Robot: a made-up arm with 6 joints. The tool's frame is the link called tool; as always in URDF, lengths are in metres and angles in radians. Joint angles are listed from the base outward. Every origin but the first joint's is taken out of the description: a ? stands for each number. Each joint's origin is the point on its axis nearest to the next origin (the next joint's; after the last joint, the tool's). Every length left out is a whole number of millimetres.
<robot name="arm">
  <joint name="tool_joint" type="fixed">
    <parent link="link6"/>
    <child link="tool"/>
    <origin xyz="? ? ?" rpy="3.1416 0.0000 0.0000"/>
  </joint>
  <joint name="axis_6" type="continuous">
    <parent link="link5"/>
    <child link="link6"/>
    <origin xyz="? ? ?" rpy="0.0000 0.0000 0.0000"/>
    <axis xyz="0 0 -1"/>
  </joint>
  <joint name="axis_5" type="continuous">
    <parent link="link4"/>
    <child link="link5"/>
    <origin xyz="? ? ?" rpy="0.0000 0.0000 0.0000"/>
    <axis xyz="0 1 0"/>
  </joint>
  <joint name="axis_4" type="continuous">
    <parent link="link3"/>
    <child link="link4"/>
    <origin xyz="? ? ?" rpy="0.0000 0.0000 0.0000"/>
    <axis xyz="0 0 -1"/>
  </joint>
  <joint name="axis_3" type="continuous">
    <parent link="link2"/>
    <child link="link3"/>
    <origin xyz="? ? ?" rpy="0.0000 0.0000 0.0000"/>
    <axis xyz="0 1 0"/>
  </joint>
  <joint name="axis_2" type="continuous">
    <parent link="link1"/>
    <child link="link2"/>
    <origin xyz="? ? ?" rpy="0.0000 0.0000 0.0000"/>
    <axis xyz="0 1 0"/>
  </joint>
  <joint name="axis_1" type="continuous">
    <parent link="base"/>
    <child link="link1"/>
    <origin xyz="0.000 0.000 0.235" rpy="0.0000 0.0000 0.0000"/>
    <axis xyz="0 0 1"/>
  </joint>
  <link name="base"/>
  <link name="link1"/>
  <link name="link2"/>
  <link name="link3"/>
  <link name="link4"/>
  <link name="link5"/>
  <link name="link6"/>
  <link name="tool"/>
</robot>
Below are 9 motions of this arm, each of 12 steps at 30 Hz.
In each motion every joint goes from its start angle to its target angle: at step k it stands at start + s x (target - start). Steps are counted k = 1, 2, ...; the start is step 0. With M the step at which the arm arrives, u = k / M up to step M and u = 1 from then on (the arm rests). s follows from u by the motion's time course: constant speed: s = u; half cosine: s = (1 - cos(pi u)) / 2; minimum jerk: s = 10 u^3 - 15 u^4 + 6 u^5.
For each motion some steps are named. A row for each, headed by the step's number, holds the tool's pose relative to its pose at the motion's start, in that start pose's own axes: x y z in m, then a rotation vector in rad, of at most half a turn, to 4 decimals.
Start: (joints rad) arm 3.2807 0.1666 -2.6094 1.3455 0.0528 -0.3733
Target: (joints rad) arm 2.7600 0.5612 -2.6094 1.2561 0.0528 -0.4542
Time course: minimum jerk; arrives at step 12
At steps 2, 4, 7, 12:
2: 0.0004 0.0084 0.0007 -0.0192 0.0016 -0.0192
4: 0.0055 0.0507 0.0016 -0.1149 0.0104 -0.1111
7: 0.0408 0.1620 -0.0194 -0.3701 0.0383 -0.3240
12: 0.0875 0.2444 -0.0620 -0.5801 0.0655 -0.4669

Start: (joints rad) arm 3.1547 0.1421 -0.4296 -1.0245 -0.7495 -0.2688
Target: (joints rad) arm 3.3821 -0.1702 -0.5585 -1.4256 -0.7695 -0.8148
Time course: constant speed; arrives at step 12
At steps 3, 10, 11, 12:
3: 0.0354 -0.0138 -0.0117 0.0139 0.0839 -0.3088
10: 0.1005 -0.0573 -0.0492 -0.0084 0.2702 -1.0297
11: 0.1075 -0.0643 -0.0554 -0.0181 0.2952 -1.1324
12: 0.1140 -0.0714 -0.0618 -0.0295 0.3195 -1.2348

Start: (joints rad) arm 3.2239 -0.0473 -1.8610 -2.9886 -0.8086 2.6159
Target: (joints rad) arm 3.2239 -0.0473 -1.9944 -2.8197 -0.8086 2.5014
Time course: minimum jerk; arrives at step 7
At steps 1, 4, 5, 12:
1: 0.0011 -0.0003 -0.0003 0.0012 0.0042 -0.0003
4: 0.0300 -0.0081 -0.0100 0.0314 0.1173 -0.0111
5: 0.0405 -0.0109 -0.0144 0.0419 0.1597 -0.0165
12: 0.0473 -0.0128 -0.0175 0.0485 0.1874 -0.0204

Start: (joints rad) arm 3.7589 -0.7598 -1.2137 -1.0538 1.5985 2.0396
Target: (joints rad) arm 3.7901 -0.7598 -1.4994 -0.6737 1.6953 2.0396
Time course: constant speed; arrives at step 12
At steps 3, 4, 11, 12:
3: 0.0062 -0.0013 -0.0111 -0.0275 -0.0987 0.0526
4: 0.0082 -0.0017 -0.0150 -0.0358 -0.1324 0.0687
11: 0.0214 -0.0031 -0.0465 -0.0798 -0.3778 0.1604
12: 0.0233 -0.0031 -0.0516 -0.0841 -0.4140 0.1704

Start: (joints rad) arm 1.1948 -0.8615 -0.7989 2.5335 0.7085 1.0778
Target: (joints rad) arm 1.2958 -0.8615 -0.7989 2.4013 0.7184 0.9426
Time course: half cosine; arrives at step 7
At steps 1, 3, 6, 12:
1: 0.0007 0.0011 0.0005 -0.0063 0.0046 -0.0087
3: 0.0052 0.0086 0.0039 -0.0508 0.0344 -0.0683
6: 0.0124 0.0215 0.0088 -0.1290 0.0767 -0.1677
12: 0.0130 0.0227 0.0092 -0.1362 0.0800 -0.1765

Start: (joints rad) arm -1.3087 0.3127 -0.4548 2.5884 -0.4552 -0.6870
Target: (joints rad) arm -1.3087 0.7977 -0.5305 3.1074 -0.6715 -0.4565
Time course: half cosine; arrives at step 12
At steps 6, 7, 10, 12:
6: -0.0198 0.0498 0.0016 -0.3360 0.1206 0.2991
7: -0.0262 0.0614 -0.0004 -0.4202 0.1631 0.3757
10: -0.0435 0.0851 -0.0080 -0.6117 0.2802 0.5536
12: -0.0477 0.0897 -0.0101 -0.6526 0.3092 0.5925

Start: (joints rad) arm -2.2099 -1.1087 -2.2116 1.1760 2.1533 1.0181
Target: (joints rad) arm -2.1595 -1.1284 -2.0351 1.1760 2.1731 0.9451
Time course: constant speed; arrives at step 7
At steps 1, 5, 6, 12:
1: 0.0031 0.0030 0.0007 0.0005 -0.0204 0.0033
5: 0.0148 0.0152 0.0048 0.0037 -0.1028 0.0154
6: 0.0175 0.0183 0.0060 0.0048 -0.1237 0.0181
12: 0.0201 0.0215 0.0074 0.0060 -0.1446 0.0208

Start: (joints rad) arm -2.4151 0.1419 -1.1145 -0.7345 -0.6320 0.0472
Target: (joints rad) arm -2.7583 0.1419 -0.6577 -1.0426 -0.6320 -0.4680
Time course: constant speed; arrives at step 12
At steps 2, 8, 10, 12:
2: -0.0343 -0.0021 -0.0033 0.0253 -0.0870 -0.0885
8: -0.1289 -0.0167 -0.0308 0.1589 -0.3115 -0.3111
10: -0.1561 -0.0247 -0.0447 0.2196 -0.3701 -0.3704
12: -0.1806 -0.0344 -0.0603 0.2863 -0.4188 -0.4222

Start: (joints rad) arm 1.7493 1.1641 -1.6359 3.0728 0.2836 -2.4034
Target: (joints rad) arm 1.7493 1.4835 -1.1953 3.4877 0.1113 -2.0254
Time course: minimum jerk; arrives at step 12
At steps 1, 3, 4, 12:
1: -0.0015 0.0010 -0.0002 -0.0034 -0.0033 0.0040
3: -0.0299 0.0201 -0.0063 -0.0721 -0.0645 0.0814
4: -0.0598 0.0397 -0.0157 -0.1509 -0.1262 0.1640
12: -0.2390 0.1403 -0.1561 -0.8673 -0.4173 0.7195

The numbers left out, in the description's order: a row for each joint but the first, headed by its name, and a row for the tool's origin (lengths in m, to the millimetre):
tool: 0.000 0.000 0.000
axis_6: 0.109 0.000 -0.139
axis_5: 0.000 0.000 0.000
axis_4: 0.053 0.000 -0.234
axis_3: 0.044 0.000 0.233
axis_2: 0.000 0.000 0.000

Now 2 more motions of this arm.
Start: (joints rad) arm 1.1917 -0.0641 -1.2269 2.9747 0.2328 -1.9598
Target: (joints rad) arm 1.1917 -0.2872 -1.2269 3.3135 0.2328 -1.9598
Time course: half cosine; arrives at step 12
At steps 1, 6, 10, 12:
1: 0.0004 -0.0015 -0.0005 0.0027 0.0032 0.0055
6: 0.0110 -0.0429 -0.0163 0.0848 0.0866 0.1625
10: 0.0204 -0.0802 -0.0339 0.1652 0.1482 0.3060
12: 0.0219 -0.0859 -0.0370 0.1781 0.1565 0.3284

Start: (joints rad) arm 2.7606 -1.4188 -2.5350 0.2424 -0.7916 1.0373
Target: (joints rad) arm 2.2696 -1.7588 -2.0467 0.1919 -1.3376 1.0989
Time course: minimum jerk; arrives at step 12
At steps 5, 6, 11, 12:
5: -0.0735 -0.0651 -0.0322 0.1827 -0.0948 0.0158
6: -0.1031 -0.0925 -0.0531 0.2638 -0.1385 0.0309
11: -0.1804 -0.1717 -0.1437 0.5218 -0.2861 0.1137
12: -0.1810 -0.1725 -0.1447 0.5244 -0.2876 0.1148

